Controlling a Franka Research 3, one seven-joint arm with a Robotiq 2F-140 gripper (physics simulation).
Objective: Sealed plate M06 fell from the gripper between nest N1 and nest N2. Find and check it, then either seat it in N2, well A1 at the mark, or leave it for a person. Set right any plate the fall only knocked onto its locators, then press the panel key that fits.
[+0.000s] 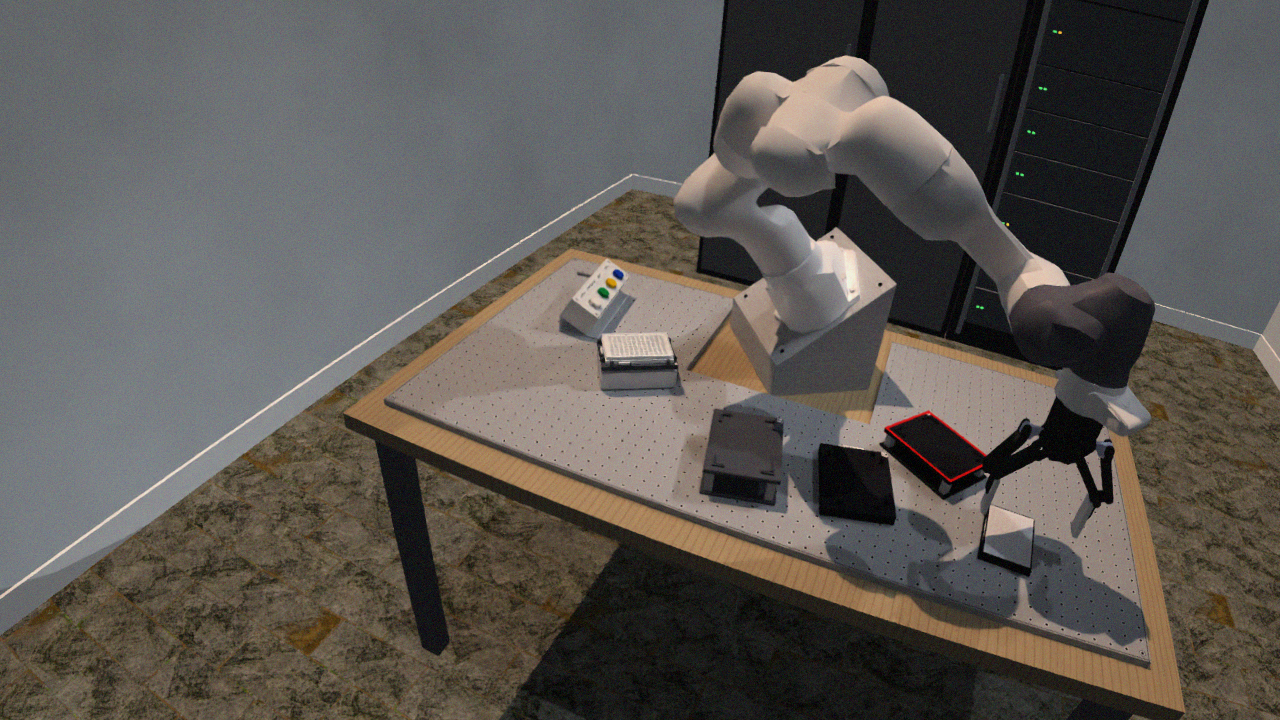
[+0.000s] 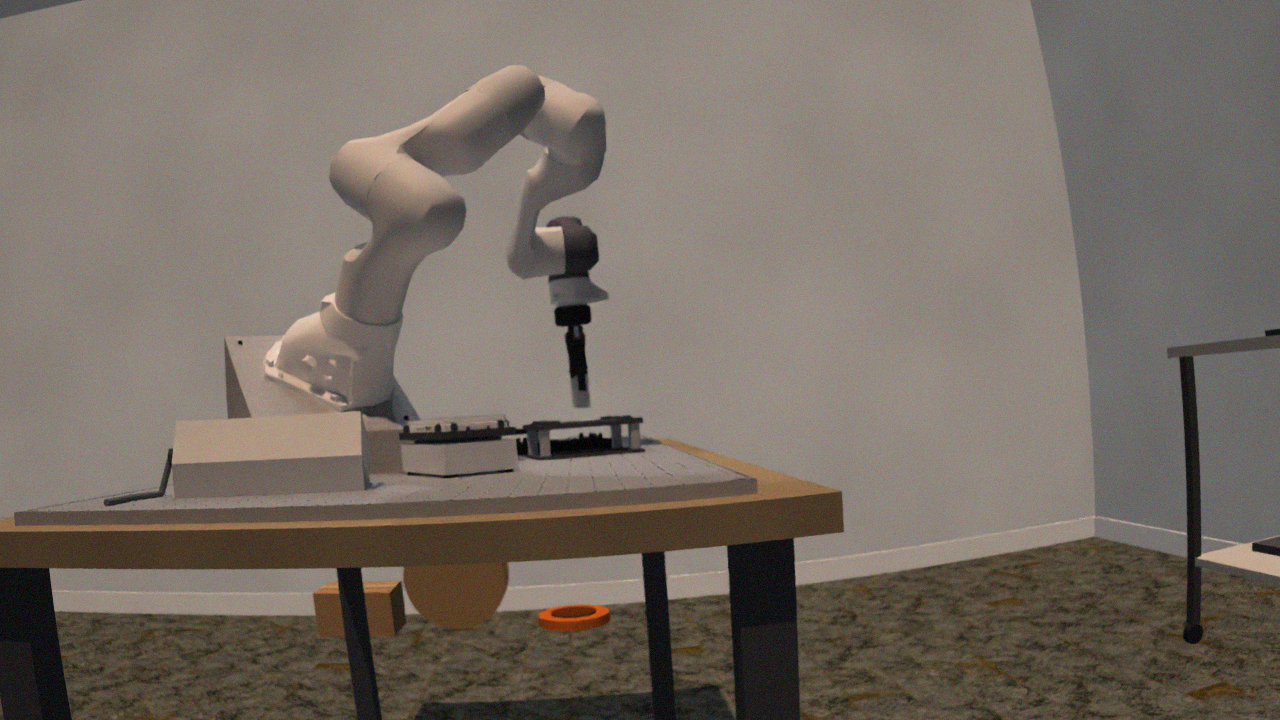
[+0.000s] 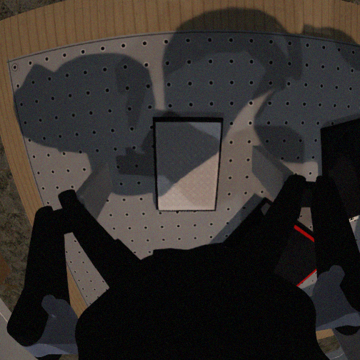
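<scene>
A flat rectangular piece with a pale top and black edges (image 1: pixel 1008 535) (image 3: pixel 187 165) lies on the perforated board near its right end; I cannot read a label on it. My gripper (image 1: pixel 1042 495) (image 2: pixel 580 399) (image 3: pixel 180 166) is wide open and empty above it, one finger to each side. A white plate with a dimpled top (image 1: pixel 636 347) (image 2: pixel 456 423) sits on a pale block with dark locators (image 1: pixel 637 377) (image 2: pixel 460 457). The key panel (image 1: pixel 588 308) (image 2: pixel 268 453) stands at the far left with white, green, yellow and blue keys. I cannot tell which fixture is N1 or N2.
A dark grey raised stand (image 1: pixel 742 443) (image 2: pixel 581 426), a low black box (image 1: pixel 854 483) (image 3: pixel 344 165) and a black-topped unit with a red outline (image 1: pixel 935 445) (image 3: pixel 295 257) stand between the white plate and my gripper. The robot base (image 1: pixel 814 358) is behind them.
</scene>
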